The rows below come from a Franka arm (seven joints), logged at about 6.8 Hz.
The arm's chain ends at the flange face. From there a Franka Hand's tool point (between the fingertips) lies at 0.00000 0.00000 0.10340 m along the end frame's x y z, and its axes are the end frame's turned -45 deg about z.
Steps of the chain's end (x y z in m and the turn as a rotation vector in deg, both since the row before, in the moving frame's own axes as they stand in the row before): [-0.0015, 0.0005, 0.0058, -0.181, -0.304, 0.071]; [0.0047, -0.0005, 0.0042, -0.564, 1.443, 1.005]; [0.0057, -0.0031, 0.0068, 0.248, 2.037, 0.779]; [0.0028, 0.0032, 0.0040, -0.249, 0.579, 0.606]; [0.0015, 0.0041, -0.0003, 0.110, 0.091, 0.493]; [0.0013, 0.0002, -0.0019, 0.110, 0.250, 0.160]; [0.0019, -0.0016, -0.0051, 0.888, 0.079, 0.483]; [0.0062, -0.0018, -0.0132, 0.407, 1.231, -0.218]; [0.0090, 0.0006, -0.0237, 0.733, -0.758, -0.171]
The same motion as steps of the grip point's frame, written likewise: [-0.0020, -0.0009, 0.0058, 0.087, -0.343, 0.071]; [0.0048, 0.0055, 0.0042, -1.419, 0.622, 1.005]; [0.0091, 0.0041, 0.0067, -1.265, 1.616, 0.779]; [0.0001, 0.0053, 0.0040, -0.585, 0.233, 0.606]; [-0.0016, 0.0039, -0.0003, 0.013, 0.142, 0.493]; [0.0012, 0.0012, -0.0019, -0.099, 0.255, 0.160]; [0.0037, -0.0008, -0.0051, 0.572, 0.684, 0.483]; [0.0077, 0.0042, -0.0132, -0.583, 1.158, -0.218]; [0.0059, 0.0049, -0.0237, 1.054, -0.018, -0.171]
